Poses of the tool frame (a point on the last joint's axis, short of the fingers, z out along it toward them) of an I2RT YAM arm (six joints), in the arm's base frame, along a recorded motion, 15 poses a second.
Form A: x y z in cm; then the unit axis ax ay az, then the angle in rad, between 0 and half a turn.
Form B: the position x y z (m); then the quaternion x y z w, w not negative. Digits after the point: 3 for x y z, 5 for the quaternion.
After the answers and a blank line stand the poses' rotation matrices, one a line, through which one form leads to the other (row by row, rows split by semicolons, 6 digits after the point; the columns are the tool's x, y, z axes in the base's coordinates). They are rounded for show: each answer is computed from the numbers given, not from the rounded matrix.
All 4 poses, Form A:
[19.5 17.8 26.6 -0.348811 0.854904 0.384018 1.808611]
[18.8 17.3 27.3 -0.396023 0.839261 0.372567 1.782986]
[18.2 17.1 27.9 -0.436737 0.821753 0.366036 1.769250]
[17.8 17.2 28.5 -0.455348 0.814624 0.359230 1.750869]
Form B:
[0.195 0.178 0.266 -0.27416 0.67195 0.30184 0.61823]
[0.188 0.173 0.273 -0.30811 0.65295 0.28986 0.62825]
[0.182 0.171 0.279 -0.33789 0.63577 0.28319 0.63358]
[0.178 0.172 0.285 -0.34963 0.62549 0.27582 0.64066]

-0.085247 -0.741660 0.665337; 0.004760 0.667457 0.744633; -0.996348 0.066645 -0.053369
-0.020737 -0.766575 0.641820; -0.038152 0.642097 0.765673; -0.999057 -0.008609 -0.042562
0.031191 -0.788498 0.614246; -0.070795 0.611258 0.788258; -0.997003 -0.068072 -0.036756
0.065376 -0.790794 0.608581; -0.083951 0.603365 0.793034; -0.994323 -0.102936 -0.026943

